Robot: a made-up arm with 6 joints.
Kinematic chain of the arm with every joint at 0, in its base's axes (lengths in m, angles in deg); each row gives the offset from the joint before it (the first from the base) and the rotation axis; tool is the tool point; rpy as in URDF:
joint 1: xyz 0 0 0.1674 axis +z
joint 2: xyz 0 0 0 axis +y
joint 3: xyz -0.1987 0 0.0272 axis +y
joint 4: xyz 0.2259 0 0.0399 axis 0.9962 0 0.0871
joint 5: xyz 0 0 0 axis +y
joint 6: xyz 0.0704 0 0.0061 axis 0.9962 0 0.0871
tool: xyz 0 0 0 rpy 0 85 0
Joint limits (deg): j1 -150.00..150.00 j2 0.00..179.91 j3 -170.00..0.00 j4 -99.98..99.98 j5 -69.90..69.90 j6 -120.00..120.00
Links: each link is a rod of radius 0.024 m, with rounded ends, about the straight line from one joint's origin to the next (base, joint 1, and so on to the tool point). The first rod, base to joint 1, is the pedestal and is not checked.
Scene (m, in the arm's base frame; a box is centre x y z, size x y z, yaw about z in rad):
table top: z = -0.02
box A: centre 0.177 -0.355 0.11 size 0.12 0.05 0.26 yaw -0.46
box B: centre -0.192 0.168 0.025 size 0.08 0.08 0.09 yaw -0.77
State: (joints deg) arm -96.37 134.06 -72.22 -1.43 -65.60 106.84
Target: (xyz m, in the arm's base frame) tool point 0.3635 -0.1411 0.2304
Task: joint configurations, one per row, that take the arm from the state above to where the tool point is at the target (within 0.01 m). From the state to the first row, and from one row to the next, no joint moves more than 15 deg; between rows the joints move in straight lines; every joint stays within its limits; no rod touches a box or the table.
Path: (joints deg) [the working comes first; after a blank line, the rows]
Joints at the target: -23.34 124.35 -82.67 -12.80 -67.38 106.84
Straight joint move there: touches box A.

1: -89.53 122.00 -75.82 5.67 -66.68 95.70
2: -82.69 109.94 -79.42 12.78 -67.75 84.56
3: -75.85 97.88 -83.02 19.88 -68.82 73.42
4: -69.01 85.82 -86.62 26.98 -69.90 62.28
5: -57.59 95.46 -85.63 17.04 -69.27 73.42
6: -46.17 105.09 -84.64 7.09 -68.64 84.56
7: -34.75 114.72 -83.66 -2.85 -68.01 95.70
8: -23.34 124.35 -82.67 -12.80 -67.38 106.84

